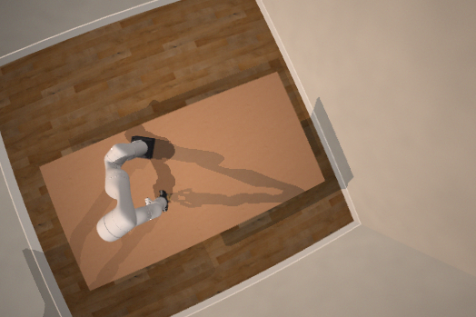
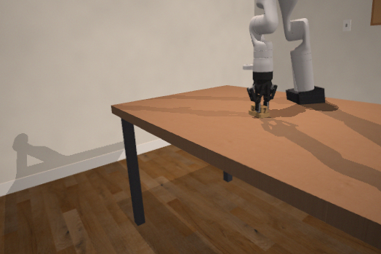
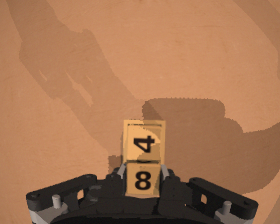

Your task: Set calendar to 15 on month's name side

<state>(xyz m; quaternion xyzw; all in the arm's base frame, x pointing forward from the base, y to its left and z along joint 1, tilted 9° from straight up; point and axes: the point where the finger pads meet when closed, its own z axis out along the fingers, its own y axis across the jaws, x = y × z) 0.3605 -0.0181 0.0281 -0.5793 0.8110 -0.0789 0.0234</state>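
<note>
The wooden calendar tray lies 30 mm below my hand, 20 mm to the right of it and 10 mm behind it.
</note>
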